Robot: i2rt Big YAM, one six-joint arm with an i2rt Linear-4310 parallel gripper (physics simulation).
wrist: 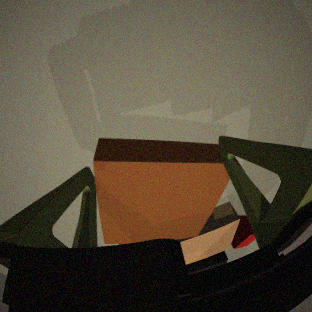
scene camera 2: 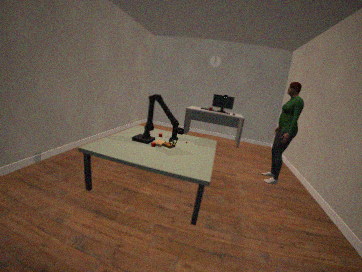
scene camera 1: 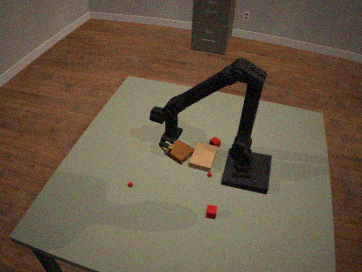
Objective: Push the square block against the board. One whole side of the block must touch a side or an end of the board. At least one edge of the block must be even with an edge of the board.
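Frame: origin at the arm's base, x left, y back, z up, level; centimetres.
Seen in the pictures: gripper, between the fingertips: (wrist: 155, 158) (scene camera 2: 172, 145) (scene camera 1: 171, 147); arm's base, origin of its link: (scene camera 2: 146, 137) (scene camera 1: 242, 168).
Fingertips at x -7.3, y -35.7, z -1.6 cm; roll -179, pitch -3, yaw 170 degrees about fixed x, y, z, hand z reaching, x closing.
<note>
Pixels of each thing's top centre, then the offset from my fingertips to it.
- square block, centre of its top: (wrist: 161, 213) (scene camera 1: 179, 149) dx +1.3, dy +4.7, dz +1.0 cm
- tan board, centre of its top: (wrist: 184, 254) (scene camera 1: 204, 154) dx +1.9, dy +16.7, dz +1.0 cm
- small red cube, centre of its top: (scene camera 1: 209, 173) dx +12.3, dy +21.1, dz -0.4 cm
The square block (scene camera 1: 181, 151) (wrist: 160, 200) is orange-brown and lies flat. The tan board (scene camera 1: 203, 156) (wrist: 210, 243) lies between it and the arm's base, with the block turned at an angle to it. One corner of the block is close to the board's long side; whether they touch is unclear. My gripper (scene camera 1: 166, 148) (wrist: 155, 158) is open and low at the block's side away from the board. In the wrist view the block shows between the two spread fingers, and the gripper body hides most of the board. Both are small in scene camera 2.
A red cube (scene camera 1: 215, 142) (wrist: 243, 235) sits close behind the board. A small red cube (scene camera 1: 209, 174) lies just in front of the board. Another red cube (scene camera 1: 211, 211) and a small red one (scene camera 1: 130, 184) lie farther forward. The arm's black base (scene camera 1: 260, 175) stands right of the board.
</note>
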